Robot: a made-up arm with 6 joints. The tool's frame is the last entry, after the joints. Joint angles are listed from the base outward.
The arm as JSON. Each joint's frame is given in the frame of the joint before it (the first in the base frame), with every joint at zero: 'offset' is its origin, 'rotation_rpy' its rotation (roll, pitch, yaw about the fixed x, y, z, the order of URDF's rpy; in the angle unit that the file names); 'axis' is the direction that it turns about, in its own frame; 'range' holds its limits. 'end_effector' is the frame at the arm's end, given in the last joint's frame.
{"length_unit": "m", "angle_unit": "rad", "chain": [
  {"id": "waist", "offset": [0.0, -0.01, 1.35], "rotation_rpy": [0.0, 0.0, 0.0], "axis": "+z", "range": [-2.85, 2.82]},
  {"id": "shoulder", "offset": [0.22, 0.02, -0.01], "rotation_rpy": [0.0, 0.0, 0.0], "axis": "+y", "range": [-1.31, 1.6]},
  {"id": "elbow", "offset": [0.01, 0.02, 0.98], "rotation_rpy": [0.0, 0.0, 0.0], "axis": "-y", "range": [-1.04, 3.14]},
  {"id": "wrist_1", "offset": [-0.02, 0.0, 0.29], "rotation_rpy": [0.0, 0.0, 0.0], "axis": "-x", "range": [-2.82, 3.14]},
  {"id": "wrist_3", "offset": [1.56, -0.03, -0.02], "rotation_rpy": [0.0, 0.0, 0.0], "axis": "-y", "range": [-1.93, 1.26]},
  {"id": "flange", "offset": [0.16, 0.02, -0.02], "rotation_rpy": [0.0, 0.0, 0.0], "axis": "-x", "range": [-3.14, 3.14]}
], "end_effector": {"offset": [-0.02, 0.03, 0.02], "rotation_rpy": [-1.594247, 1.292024, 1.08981]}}
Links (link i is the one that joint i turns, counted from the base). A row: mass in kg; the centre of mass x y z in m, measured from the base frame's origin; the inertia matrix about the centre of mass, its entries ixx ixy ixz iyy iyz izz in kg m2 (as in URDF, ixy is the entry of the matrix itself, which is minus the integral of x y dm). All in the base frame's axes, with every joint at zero. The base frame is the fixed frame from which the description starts. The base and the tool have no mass.
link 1: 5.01; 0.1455 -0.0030 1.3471; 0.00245 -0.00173 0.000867 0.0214 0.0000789 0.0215
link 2: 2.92; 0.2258 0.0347 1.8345; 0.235 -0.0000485 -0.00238 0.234 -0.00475 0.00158
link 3: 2.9; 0.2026 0.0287 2.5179; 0.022 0 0.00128 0.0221 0 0.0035
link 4: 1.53; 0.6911 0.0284 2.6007; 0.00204 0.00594 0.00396 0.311 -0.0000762 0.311
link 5: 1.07; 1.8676 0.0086 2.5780; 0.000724 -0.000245 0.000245 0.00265 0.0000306 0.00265
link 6: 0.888; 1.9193 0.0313 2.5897; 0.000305 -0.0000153 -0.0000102 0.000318 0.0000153 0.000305
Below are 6 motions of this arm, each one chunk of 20 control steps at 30 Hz.
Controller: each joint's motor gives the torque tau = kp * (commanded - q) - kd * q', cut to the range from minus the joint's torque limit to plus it. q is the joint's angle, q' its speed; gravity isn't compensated. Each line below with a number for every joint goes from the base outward.
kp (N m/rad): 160 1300 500 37 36 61
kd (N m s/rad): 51 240 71 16 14 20
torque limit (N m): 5.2 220 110 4.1 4.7 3.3
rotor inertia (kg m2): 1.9 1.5 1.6 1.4 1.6 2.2
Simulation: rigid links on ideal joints. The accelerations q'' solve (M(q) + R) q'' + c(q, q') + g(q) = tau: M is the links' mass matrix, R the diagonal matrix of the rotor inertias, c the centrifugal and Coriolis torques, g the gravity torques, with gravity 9.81 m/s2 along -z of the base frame. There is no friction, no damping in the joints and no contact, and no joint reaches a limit. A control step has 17 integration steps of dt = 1/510 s. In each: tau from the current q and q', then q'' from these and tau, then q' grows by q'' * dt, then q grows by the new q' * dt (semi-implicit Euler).
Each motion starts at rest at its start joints. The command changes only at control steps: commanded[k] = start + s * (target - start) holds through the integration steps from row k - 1 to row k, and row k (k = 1, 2, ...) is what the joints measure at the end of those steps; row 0 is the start. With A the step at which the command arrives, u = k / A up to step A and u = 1 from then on. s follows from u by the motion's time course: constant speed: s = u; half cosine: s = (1 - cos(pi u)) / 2; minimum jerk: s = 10 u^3 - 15 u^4 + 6 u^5; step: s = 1 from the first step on.
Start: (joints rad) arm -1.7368 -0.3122 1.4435 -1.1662 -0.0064 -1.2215
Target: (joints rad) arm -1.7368 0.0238 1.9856 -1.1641 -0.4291 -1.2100
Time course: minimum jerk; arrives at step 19
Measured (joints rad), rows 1 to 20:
1: -1.7369 -0.3130 1.4441 -1.1662 -0.0065 -1.2215
2: -1.7372 -0.3145 1.4465 -1.1661 -0.0069 -1.2215
3: -1.7374 -0.3158 1.4516 -1.1660 -0.0076 -1.2216
4: -1.7375 -0.3160 1.4605 -1.1659 -0.0087 -1.2216
5: -1.7375 -0.3143 1.4739 -1.1659 -0.0104 -1.2216
6: -1.7374 -0.3101 1.4928 -1.1659 -0.0132 -1.2215
7: -1.7371 -0.3027 1.5176 -1.1659 -0.0172 -1.2214
8: -1.7367 -0.2920 1.5484 -1.1660 -0.0228 -1.2212
9: -1.7362 -0.2779 1.5848 -1.1661 -0.0304 -1.2209
10: -1.7357 -0.2608 1.6263 -1.1663 -0.0401 -1.2205
11: -1.7351 -0.2410 1.6716 -1.1665 -0.0520 -1.2201
12: -1.7346 -0.2193 1.7195 -1.1668 -0.0662 -1.2195
13: -1.7341 -0.1965 1.7683 -1.1671 -0.0824 -1.2189
14: -1.7338 -0.1734 1.8164 -1.1675 -0.1005 -1.2182
15: -1.7335 -0.1508 1.8621 -1.1679 -0.1202 -1.2174
16: -1.7335 -0.1295 1.9040 -1.1684 -0.1409 -1.2166
17: -1.7335 -0.1103 1.9409 -1.1689 -0.1623 -1.2158
18: -1.7337 -0.0935 1.9719 -1.1696 -0.1839 -1.2150
19: -1.7340 -0.0792 1.9967 -1.1703 -0.2053 -1.2142
20: -1.7344 -0.0674 2.0158 -1.1710 -0.2260 -1.2135

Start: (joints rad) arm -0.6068 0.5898 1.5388 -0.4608 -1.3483 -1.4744
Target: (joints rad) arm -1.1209 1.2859 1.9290 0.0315 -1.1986 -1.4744
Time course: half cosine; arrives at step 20
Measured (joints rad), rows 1 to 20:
1: -0.6068 0.5918 1.5404 -0.4607 -1.3489 -1.4744
2: -0.6067 0.5966 1.5435 -0.4604 -1.3505 -1.4745
3: -0.6069 0.6039 1.5478 -0.4596 -1.3527 -1.4746
4: -0.6075 0.6142 1.5543 -0.4582 -1.3551 -1.4748
5: -0.6085 0.6283 1.5637 -0.4559 -1.3576 -1.4749
6: -0.6098 0.6465 1.5765 -0.4523 -1.3597 -1.4751
7: -0.6113 0.6691 1.5927 -0.4472 -1.3614 -1.4752
8: -0.6132 0.6961 1.6121 -0.4404 -1.3624 -1.4754
9: -0.6153 0.7276 1.6343 -0.4318 -1.3625 -1.4755
10: -0.6175 0.7633 1.6586 -0.4211 -1.3618 -1.4756
11: -0.6200 0.8028 1.6843 -0.4084 -1.3600 -1.4757
12: -0.6226 0.8455 1.7105 -0.3936 -1.3573 -1.4757
13: -0.6253 0.8908 1.7364 -0.3770 -1.3536 -1.4758
14: -0.6282 0.9378 1.7610 -0.3585 -1.3489 -1.4758
15: -0.6313 0.9857 1.7838 -0.3386 -1.3435 -1.4758
16: -0.6346 1.0335 1.8038 -0.3173 -1.3374 -1.4759
17: -0.6380 1.0802 1.8206 -0.2952 -1.3307 -1.4759
18: -0.6416 1.1248 1.8337 -0.2725 -1.3238 -1.4759
19: -0.6454 1.1663 1.8428 -0.2498 -1.3168 -1.4759
20: -0.6495 1.2037 1.8475 -0.2274 -1.3098 -1.4760

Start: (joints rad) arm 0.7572 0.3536 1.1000 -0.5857 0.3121 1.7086
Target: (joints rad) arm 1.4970 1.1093 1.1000 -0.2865 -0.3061 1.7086
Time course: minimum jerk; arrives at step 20
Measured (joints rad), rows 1 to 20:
1: 0.7573 0.3547 1.1001 -0.5857 0.3120 1.7086
2: 0.7574 0.3572 1.0997 -0.5856 0.3116 1.7086
3: 0.7579 0.3613 1.0991 -0.5855 0.3109 1.7086
4: 0.7589 0.3676 1.0992 -0.5850 0.3097 1.7087
5: 0.7605 0.3771 1.1007 -0.5841 0.3077 1.7087
6: 0.7629 0.3908 1.1044 -0.5824 0.3046 1.7087
7: 0.7659 0.4094 1.1103 -0.5799 0.3001 1.7087
8: 0.7696 0.4335 1.1181 -0.5762 0.2938 1.7086
9: 0.7737 0.4636 1.1274 -0.5711 0.2855 1.7085
10: 0.7783 0.4998 1.1370 -0.5646 0.2751 1.7083
11: 0.7832 0.5417 1.1461 -0.5566 0.2627 1.7082
12: 0.7883 0.5888 1.1533 -0.5471 0.2484 1.7080
13: 0.7935 0.6403 1.1576 -0.5362 0.2320 1.7078
14: 0.7986 0.6950 1.1580 -0.5240 0.2135 1.7076
15: 0.8037 0.7516 1.1538 -0.5108 0.1924 1.7074
16: 0.8086 0.8087 1.1446 -0.4968 0.1685 1.7074
17: 0.8133 0.8648 1.1304 -0.4824 0.1412 1.7073
18: 0.8180 0.9185 1.1115 -0.4679 0.1107 1.7074
19: 0.8225 0.9688 1.0888 -0.4534 0.0779 1.7076
20: 0.8269 1.0148 1.0635 -0.4393 0.0435 1.7079

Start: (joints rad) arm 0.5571 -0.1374 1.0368 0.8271 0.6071 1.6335
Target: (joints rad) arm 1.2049 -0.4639 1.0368 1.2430 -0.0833 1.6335
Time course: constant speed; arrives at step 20
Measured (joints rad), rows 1 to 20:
1: 0.5579 -0.1387 1.0353 0.8274 0.6067 1.6335
2: 0.5604 -0.1419 1.0321 0.8285 0.6051 1.6334
3: 0.5649 -0.1469 1.0281 0.8306 0.6020 1.6334
4: 0.5714 -0.1534 1.0238 0.8338 0.5968 1.6333
5: 0.5798 -0.1615 1.0197 0.8383 0.5896 1.6333
6: 0.5904 -0.1710 1.0162 0.8440 0.5801 1.6332
7: 0.6031 -0.1818 1.0134 0.8509 0.5685 1.6331
8: 0.6180 -0.1938 1.0115 0.8590 0.5547 1.6331
9: 0.6351 -0.2069 1.0105 0.8682 0.5390 1.6330
10: 0.6546 -0.2211 1.0104 0.8784 0.5215 1.6329
11: 0.6765 -0.2361 1.0111 0.8896 0.5022 1.6329
12: 0.7005 -0.2520 1.0126 0.9016 0.4815 1.6328
13: 0.7262 -0.2686 1.0147 0.9145 0.4594 1.6327
14: 0.7530 -0.2858 1.0175 0.9280 0.4362 1.6326
15: 0.7806 -0.3036 1.0208 0.9423 0.4118 1.6325
16: 0.8087 -0.3218 1.0244 0.9571 0.3866 1.6325
17: 0.8372 -0.3403 1.0284 0.9725 0.3604 1.6324
18: 0.8659 -0.3591 1.0325 0.9883 0.3335 1.6323
19: 0.8948 -0.3781 1.0368 1.0046 0.3058 1.6322
20: 0.9238 -0.3972 1.0411 1.0213 0.2775 1.6322

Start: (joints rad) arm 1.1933 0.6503 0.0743 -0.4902 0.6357 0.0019
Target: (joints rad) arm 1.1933 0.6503 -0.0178 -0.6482 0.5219 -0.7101
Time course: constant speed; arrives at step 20
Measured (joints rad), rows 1 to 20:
1: 1.1933 0.6523 0.0733 -0.4903 0.6356 0.0014
2: 1.1934 0.6566 0.0694 -0.4906 0.6352 -0.0004
3: 1.1934 0.6620 0.0623 -0.4914 0.6342 -0.0038
4: 1.1935 0.6681 0.0525 -0.4927 0.6324 -0.0089
5: 1.1935 0.6745 0.0408 -0.4945 0.6297 -0.0156
6: 1.1936 0.6810 0.0280 -0.4970 0.6260 -0.0240
7: 1.1936 0.6874 0.0146 -0.5000 0.6215 -0.0340
8: 1.1936 0.6935 0.0012 -0.5036 0.6160 -0.0456
9: 1.1936 0.6993 -0.0117 -0.5077 0.6099 -0.0590
10: 1.1936 0.7044 -0.0239 -0.5123 0.6031 -0.0740
11: 1.1936 0.7090 -0.0351 -0.5172 0.5959 -0.0906
12: 1.1936 0.7130 -0.0452 -0.5226 0.5883 -0.1089
13: 1.1935 0.7163 -0.0541 -0.5282 0.5804 -0.1289
14: 1.1935 0.7189 -0.0619 -0.5341 0.5725 -0.1505
15: 1.1935 0.7210 -0.0686 -0.5403 0.5646 -0.1738
16: 1.1934 0.7224 -0.0743 -0.5466 0.5567 -0.1988
17: 1.1934 0.7234 -0.0792 -0.5530 0.5491 -0.2254
18: 1.1933 0.7239 -0.0833 -0.5596 0.5416 -0.2538
19: 1.1933 0.7241 -0.0869 -0.5663 0.5344 -0.2838
20: 1.1933 0.7240 -0.0900 -0.5731 0.5274 -0.3155

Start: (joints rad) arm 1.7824 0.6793 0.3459 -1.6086 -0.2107 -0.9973
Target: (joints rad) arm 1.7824 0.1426 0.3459 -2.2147 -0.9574 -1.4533
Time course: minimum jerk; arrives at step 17
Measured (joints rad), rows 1 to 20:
1: 1.7824 0.6812 0.3452 -1.6086 -0.2107 -0.9973
2: 1.7825 0.6851 0.3417 -1.6085 -0.2108 -0.9974
3: 1.7825 0.6892 0.3345 -1.6086 -0.2113 -0.9979
4: 1.7825 0.6918 0.3236 -1.6092 -0.2125 -0.9991
5: 1.7824 0.6917 0.3091 -1.6107 -0.2152 -1.0015
6: 1.7821 0.6874 0.2915 -1.6138 -0.2200 -1.0055
7: 1.7817 0.6780 0.2718 -1.6186 -0.2273 -1.0113
8: 1.7812 0.6628 0.2511 -1.6250 -0.2373 -1.0189
9: 1.7806 0.6418 0.2310 -1.6327 -0.2498 -1.0284
10: 1.7799 0.6151 0.2128 -1.6417 -0.2648 -1.0396
11: 1.7791 0.5831 0.1978 -1.6517 -0.2823 -1.0528
12: 1.7782 0.5469 0.1870 -1.6627 -0.3022 -1.0677
13: 1.7773 0.5078 0.1815 -1.6747 -0.3244 -1.0845
14: 1.7763 0.4676 0.1820 -1.6880 -0.3491 -1.1030
15: 1.7753 0.4279 0.1882 -1.7026 -0.3763 -1.1233
16: 1.7744 0.3899 0.1997 -1.7190 -0.4060 -1.1454
17: 1.7735 0.3548 0.2154 -1.7374 -0.4384 -1.1692
18: 1.7728 0.3229 0.2335 -1.7581 -0.4732 -1.1943
19: 1.7722 0.2944 0.2524 -1.7815 -0.5095 -1.2197
20: 1.7719 0.2692 0.2707 -1.8075 -0.5462 -1.2447

